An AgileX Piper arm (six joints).
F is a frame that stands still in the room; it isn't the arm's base.
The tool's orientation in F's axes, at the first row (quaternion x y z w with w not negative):
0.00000 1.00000 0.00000 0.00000
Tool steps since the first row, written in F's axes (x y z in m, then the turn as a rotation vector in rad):
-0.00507 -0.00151 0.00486 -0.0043 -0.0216 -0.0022
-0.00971 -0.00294 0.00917 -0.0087 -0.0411 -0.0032
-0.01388 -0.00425 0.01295 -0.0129 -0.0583 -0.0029
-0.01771 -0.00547 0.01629 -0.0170 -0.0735 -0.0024
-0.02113 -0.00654 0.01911 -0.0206 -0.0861 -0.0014
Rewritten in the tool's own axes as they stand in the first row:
0.00507 -0.00151 -0.00486 0.0043 -0.0216 0.0022
0.00971 -0.00294 -0.00917 0.0087 -0.0411 0.0032
0.01388 -0.00425 -0.01295 0.0129 -0.0583 0.0029
0.01771 -0.00547 -0.01629 0.0170 -0.0735 0.0024
0.02113 -0.00654 -0.01911 0.0206 -0.0861 0.0014

